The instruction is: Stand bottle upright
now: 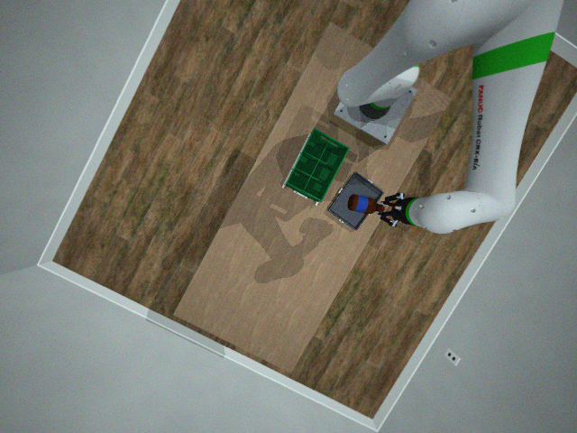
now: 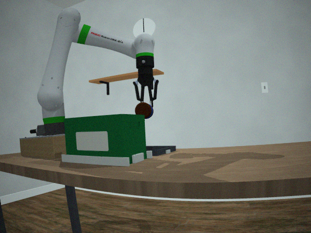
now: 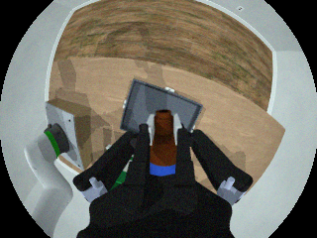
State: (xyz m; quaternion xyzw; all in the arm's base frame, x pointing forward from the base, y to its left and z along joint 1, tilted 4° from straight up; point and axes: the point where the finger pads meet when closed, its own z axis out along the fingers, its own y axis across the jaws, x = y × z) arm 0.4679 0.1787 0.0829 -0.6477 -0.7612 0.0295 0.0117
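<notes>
The bottle is 1 cm ahead of my hand, 5 cm to the right of it and 2 cm below it. Also, from my hand: green crate 8 cm behind, 32 cm to the right, 14 cm below; tray 1 cm behind, 5 cm to the right, 21 cm below.
</notes>
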